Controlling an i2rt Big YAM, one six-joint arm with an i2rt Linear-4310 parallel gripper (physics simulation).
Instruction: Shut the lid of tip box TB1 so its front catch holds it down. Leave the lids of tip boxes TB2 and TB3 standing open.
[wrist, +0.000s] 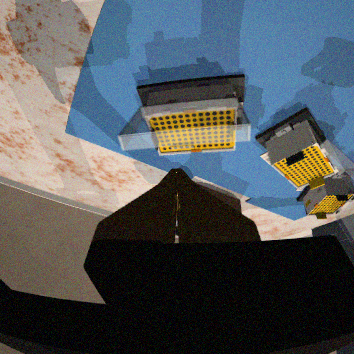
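Note:
A tip box with a yellow perforated rack is near the middle of the wrist view; its dark grey lid stands open along the far side. A second tip box is at the right, with its grey lid standing open. A third tip box shows at the right edge, its yellow rack partly visible, with a grey lid behind it. No TB labels are readable, so I cannot tell which box is which. My gripper is shut and empty, its tips appearing just below the middle box's near edge.
The boxes stand on a blue mat, which lies on a white, rust-speckled table top. Shadows fall across the mat. A dark grey object shows at the right edge. The gripper body covers the lower part of the view.

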